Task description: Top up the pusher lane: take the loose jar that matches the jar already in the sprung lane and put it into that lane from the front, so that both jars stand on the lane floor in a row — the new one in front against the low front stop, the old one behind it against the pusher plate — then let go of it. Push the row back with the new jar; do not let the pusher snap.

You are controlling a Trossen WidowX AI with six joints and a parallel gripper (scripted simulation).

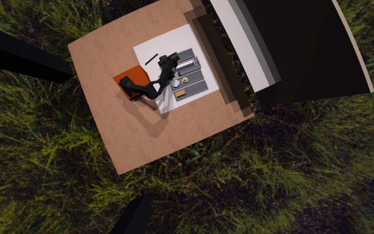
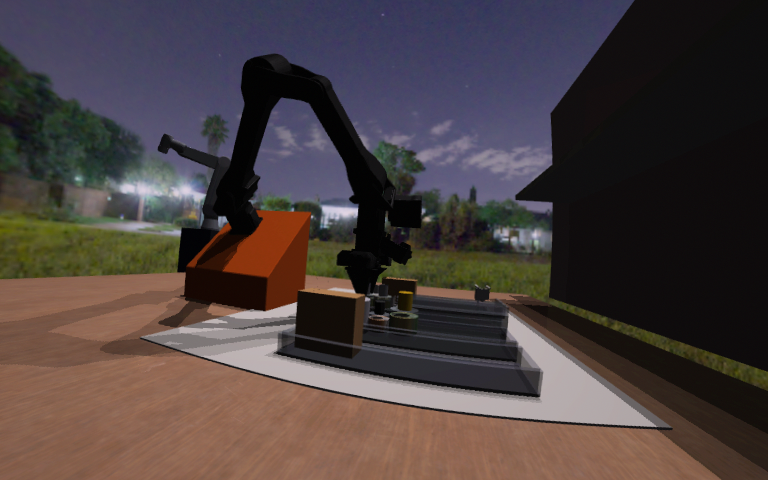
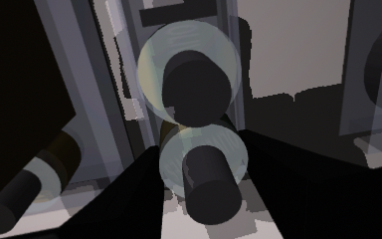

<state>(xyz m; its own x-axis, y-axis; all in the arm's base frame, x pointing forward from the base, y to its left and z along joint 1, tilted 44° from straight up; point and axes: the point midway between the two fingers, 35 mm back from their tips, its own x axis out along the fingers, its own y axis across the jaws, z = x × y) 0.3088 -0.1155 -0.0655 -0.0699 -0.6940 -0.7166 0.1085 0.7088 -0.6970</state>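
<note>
Right now my gripper tip is 70 mm short of the white mat, 30 mm above it and 10 mm to the right of it. Also, from my gripper tip: sprung lane 140 mm ahead, 40 mm to the right, 10 mm below; pusher plate 140 mm ahead, 40 mm to the right, 20 mm above.
</note>
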